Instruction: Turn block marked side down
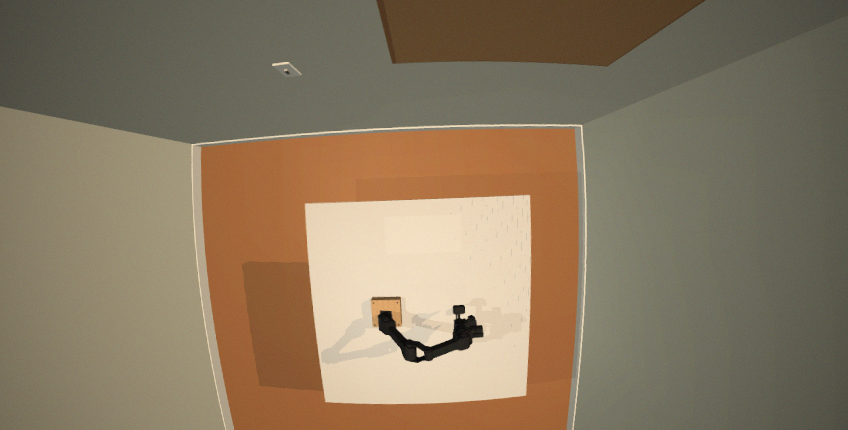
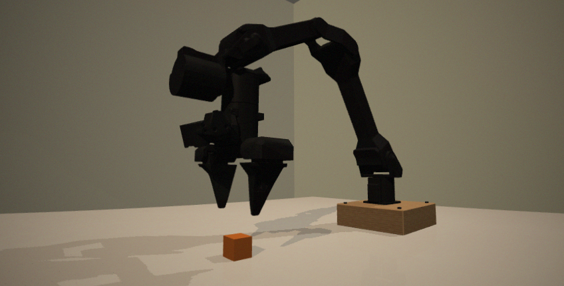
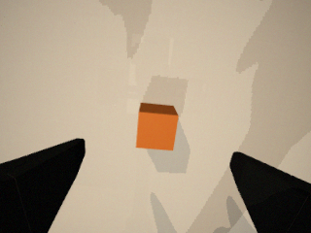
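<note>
The orange block is 5 cm below my gripper tip and 1 cm behind it.
</note>
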